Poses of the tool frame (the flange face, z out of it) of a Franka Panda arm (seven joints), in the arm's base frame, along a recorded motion.
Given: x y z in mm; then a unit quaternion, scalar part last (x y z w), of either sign.
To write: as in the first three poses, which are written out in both.
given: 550 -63 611 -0.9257 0.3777 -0.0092 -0.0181
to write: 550 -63 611 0.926 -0.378 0.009 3.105
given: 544 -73 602 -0.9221 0.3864 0.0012 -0.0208
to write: 544 -73 602 0.922 -0.386 -0.001 3.100
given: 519 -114 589 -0.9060 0.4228 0.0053 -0.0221
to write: 519 -114 589 0.906 -0.423 -0.005 3.097
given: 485 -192 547 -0.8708 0.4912 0.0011 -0.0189
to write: 485 -192 547 0.871 -0.491 -0.001 3.104
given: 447 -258 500 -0.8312 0.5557 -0.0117 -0.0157
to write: 447 -258 500 0.831 -0.556 0.012 3.110
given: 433 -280 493 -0.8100 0.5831 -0.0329 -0.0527
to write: 433 -280 493 0.811 -0.584 0.033 3.036
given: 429 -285 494 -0.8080 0.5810 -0.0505 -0.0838
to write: 429 -285 494 0.811 -0.583 0.051 2.974
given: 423 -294 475 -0.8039 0.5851 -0.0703 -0.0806
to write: 423 -294 475 0.807 -0.587 0.071 2.980
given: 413 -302 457 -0.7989 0.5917 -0.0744 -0.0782
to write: 413 -302 457 0.801 -0.594 0.075 2.985
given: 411 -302 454 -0.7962 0.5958 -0.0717 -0.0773
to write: 411 -302 454 0.799 -0.598 0.072 2.987
